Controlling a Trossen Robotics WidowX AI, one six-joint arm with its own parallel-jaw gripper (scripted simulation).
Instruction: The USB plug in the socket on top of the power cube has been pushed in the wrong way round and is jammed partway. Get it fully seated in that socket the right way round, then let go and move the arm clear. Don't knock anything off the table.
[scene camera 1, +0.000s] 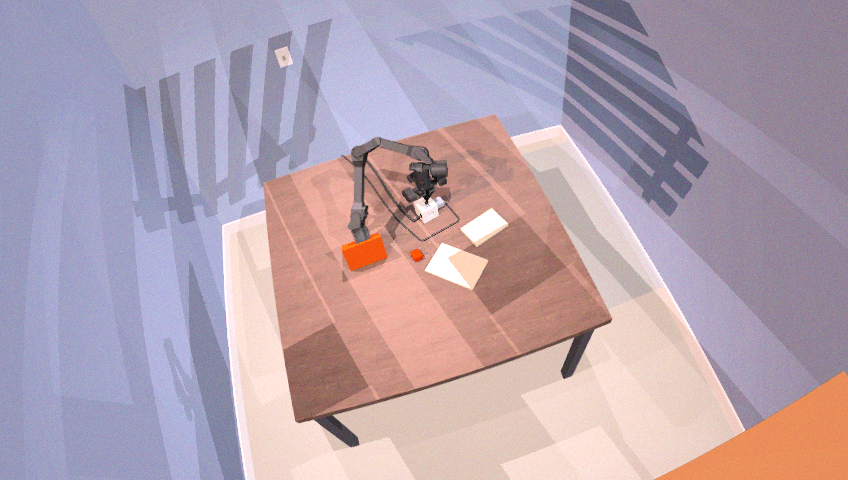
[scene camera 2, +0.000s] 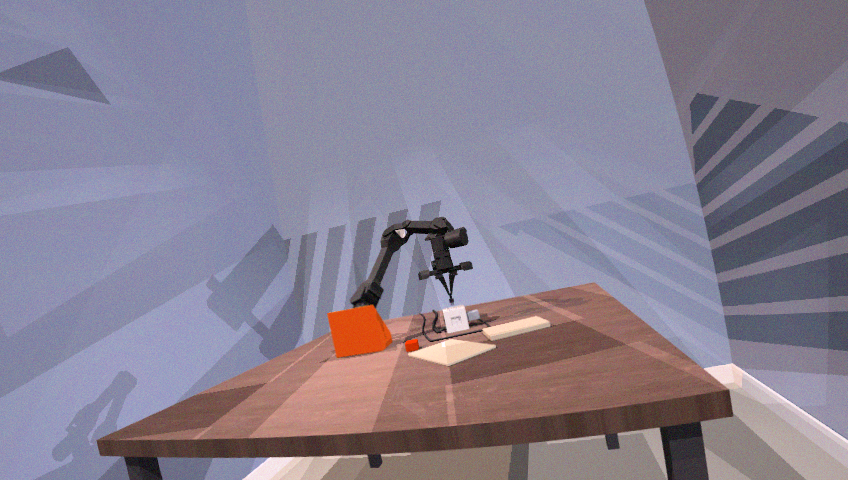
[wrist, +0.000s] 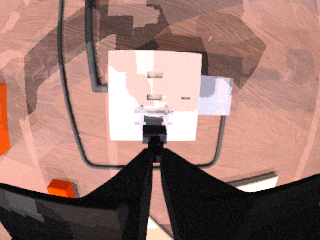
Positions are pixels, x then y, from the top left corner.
Labels:
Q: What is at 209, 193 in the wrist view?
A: My gripper.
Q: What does my gripper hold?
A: A dark USB plug.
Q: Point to a dark USB plug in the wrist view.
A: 153, 134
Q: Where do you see my gripper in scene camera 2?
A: At 450, 294

